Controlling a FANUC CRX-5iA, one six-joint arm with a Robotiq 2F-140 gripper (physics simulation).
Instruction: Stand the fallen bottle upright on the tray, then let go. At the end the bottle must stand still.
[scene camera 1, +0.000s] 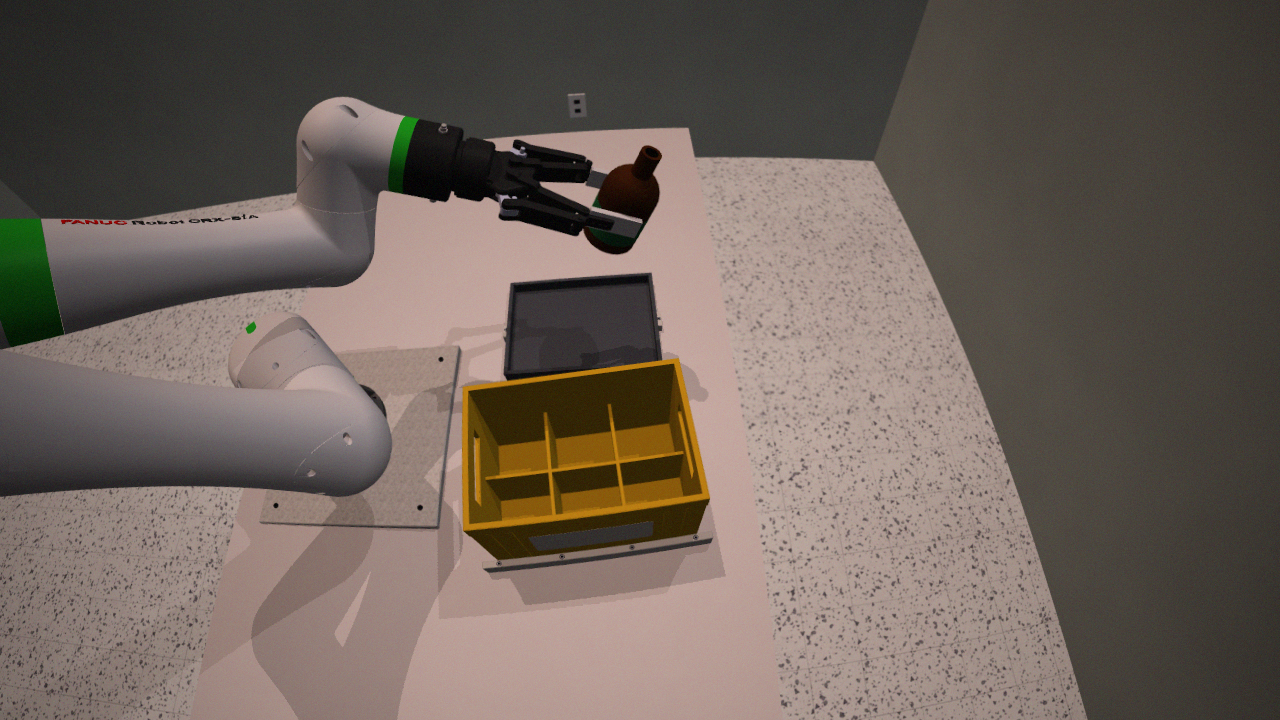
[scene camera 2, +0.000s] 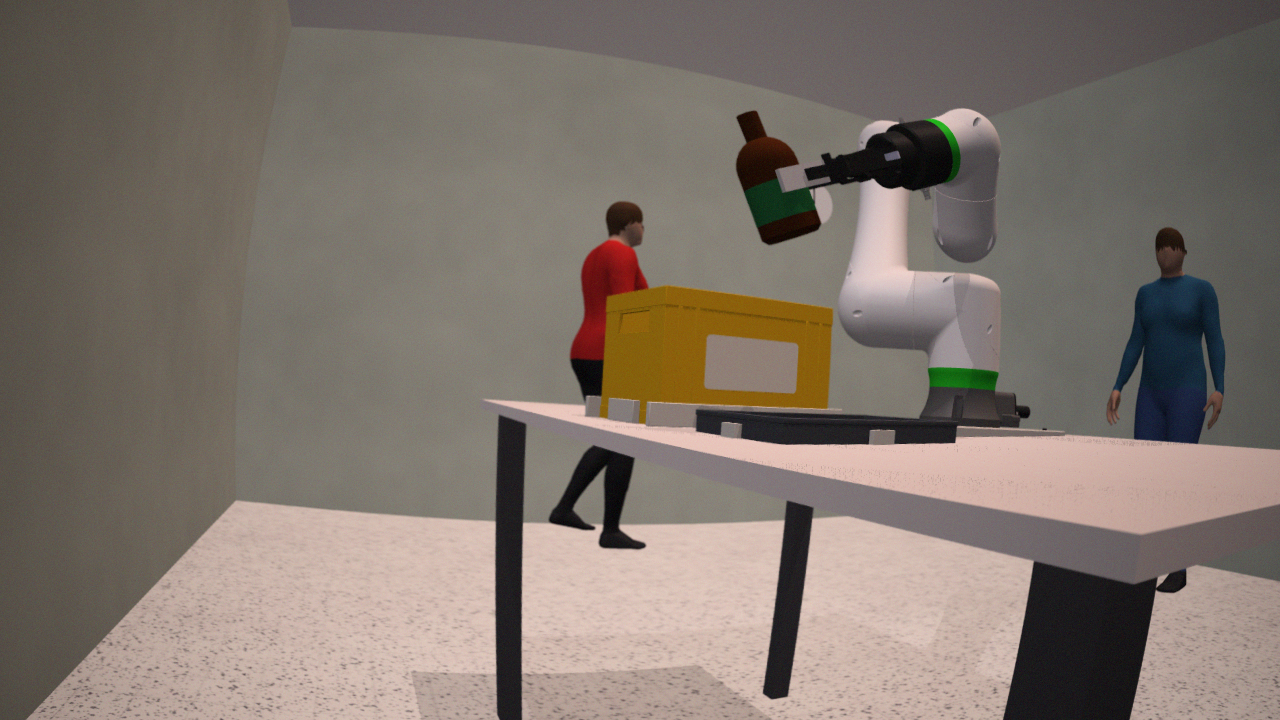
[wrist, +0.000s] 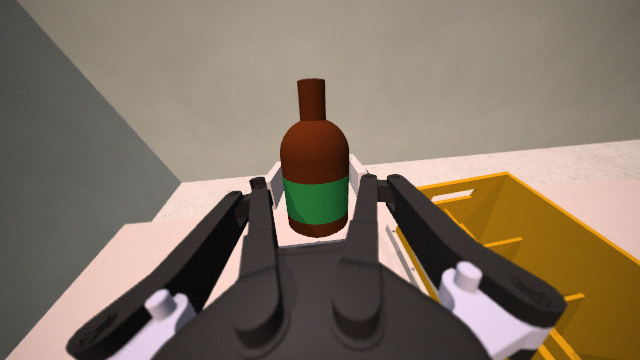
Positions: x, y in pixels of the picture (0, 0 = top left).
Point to a dark grey tray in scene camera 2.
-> At 781, 428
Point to my gripper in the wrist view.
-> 315, 168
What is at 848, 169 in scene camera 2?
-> My gripper.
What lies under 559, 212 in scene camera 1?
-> My gripper.
